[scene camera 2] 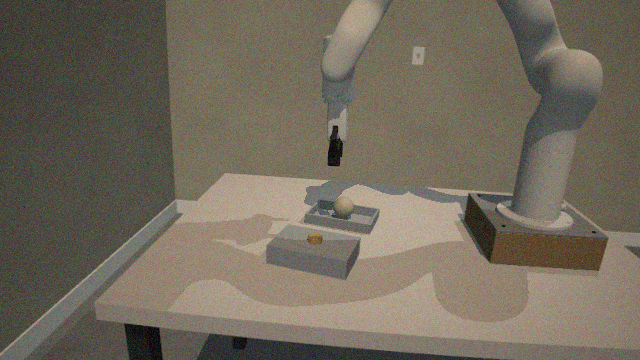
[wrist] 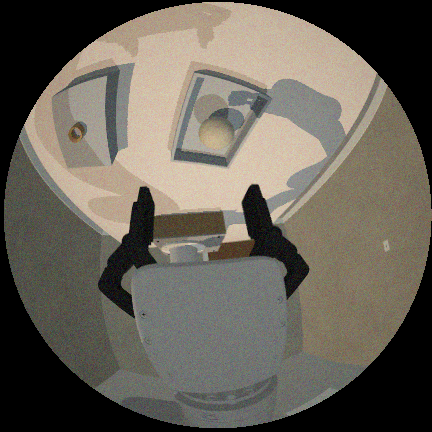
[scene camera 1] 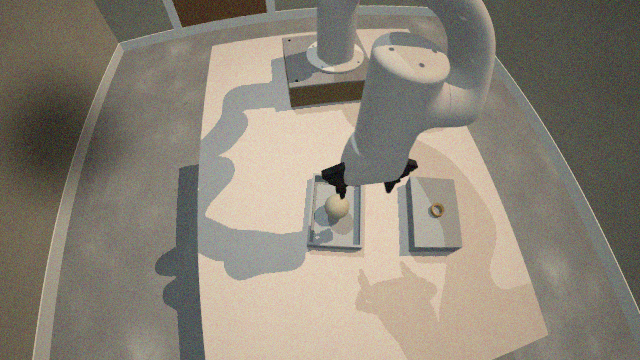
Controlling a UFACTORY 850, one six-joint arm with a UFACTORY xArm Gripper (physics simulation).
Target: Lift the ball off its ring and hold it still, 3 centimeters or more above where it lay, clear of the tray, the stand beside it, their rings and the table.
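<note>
A cream ball (scene camera 1: 337, 206) (scene camera 2: 343, 206) (wrist: 216, 132) rests inside the shallow grey tray (scene camera 1: 335, 247) (scene camera 2: 336, 226) (wrist: 200, 159). The ring under the ball is mostly hidden by it. The grey stand (scene camera 1: 434, 235) (scene camera 2: 306, 258) (wrist: 92, 105) is beside the tray, with an orange-brown ring (scene camera 1: 437, 210) (scene camera 2: 315, 239) (wrist: 76, 132) on its top. My gripper (scene camera 1: 366, 194) (scene camera 2: 334, 165) (wrist: 198, 192) is open and empty. It hangs well above the tray and stand, pointing down. In scene camera 1 one black fingertip shows just above the ball in the picture and the other lies toward the stand.
The arm's base box (scene camera 1: 325, 94) (scene camera 2: 545, 250) (wrist: 189, 225) stands on the table (scene camera 1: 280, 320) (scene camera 2: 240, 320) (wrist: 160, 55), behind the tray in scene camera 1 and at the right in scene camera 2. A gap of table separates the tray from the stand.
</note>
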